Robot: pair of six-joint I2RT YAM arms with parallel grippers.
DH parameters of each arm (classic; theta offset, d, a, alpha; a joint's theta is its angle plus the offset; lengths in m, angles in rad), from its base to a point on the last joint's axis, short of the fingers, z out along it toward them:
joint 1: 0 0.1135 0.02 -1.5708
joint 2: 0 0 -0.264 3.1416
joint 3: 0.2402 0 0.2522 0
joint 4: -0.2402 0 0.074 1.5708
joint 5: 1.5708 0 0 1.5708
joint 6: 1.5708 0.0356 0 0
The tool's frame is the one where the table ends.
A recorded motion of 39 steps. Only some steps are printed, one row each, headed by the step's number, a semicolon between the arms.
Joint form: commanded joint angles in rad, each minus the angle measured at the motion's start. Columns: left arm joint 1, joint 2, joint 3, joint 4, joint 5, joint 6; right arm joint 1, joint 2, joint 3, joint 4, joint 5, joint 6.
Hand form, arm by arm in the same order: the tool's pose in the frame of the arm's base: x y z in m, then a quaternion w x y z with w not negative. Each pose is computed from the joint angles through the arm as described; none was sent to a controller.
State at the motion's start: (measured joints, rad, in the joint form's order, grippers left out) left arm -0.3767 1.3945 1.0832 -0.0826 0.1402 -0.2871; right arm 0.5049 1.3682 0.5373 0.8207 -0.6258 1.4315
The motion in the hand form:
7: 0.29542 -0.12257 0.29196 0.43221 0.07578 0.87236 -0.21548; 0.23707 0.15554 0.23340 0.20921 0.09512 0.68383 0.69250
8: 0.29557 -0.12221 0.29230 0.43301 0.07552 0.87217 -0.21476; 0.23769 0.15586 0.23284 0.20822 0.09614 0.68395 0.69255
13: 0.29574 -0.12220 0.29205 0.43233 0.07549 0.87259 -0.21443; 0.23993 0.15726 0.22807 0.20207 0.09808 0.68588 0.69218
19: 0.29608 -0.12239 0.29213 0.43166 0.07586 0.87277 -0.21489; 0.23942 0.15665 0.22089 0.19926 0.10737 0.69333 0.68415
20: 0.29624 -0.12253 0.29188 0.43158 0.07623 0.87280 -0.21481; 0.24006 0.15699 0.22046 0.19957 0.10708 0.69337 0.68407
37: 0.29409 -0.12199 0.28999 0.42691 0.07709 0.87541 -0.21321; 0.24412 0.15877 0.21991 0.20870 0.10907 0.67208 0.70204
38: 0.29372 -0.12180 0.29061 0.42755 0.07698 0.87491 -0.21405; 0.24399 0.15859 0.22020 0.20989 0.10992 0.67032 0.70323
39: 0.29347 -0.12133 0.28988 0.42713 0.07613 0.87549 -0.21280; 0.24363 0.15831 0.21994 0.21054 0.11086 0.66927 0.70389
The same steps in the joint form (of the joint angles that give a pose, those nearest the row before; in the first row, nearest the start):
7: -0.0005 0.0114 -0.0091 -0.1551 0.0050 0.0037; 0.0015 0.0299 0.0027 0.0953 -0.0062 0.0183
8: 0.0006 0.0111 -0.0083 -0.1552 0.0041 0.0046; 0.0014 0.0344 0.0039 0.0977 -0.0062 0.0206
13: 0.0009 0.0121 -0.0079 -0.1564 0.0041 0.0049; 0.0013 0.0590 0.0038 0.1151 -0.0121 0.0269
19: 0.0009 0.0138 -0.0057 -0.1578 0.0055 0.0050; 0.0014 0.0678 -0.0093 0.1065 -0.0016 0.0208
20: 0.0007 0.0147 -0.0059 -0.1570 0.0056 0.0056; 0.0013 0.0724 -0.0077 0.1096 -0.0016 0.0199
37: -0.0003 0.0091 -0.0139 -0.1659 0.0056 0.0072; 0.0014 0.1183 -0.0086 0.2262 0.0130 0.0626
38: 0.0000 0.0069 -0.0141 -0.1659 0.0067 0.0065; 0.0013 0.1183 -0.0099 0.2326 0.0159 0.0659
39: 0.0009 0.0059 -0.0170 -0.1659 0.0048 0.0066; 0.0013 0.1183 -0.0127 0.2383 0.0182 0.0683

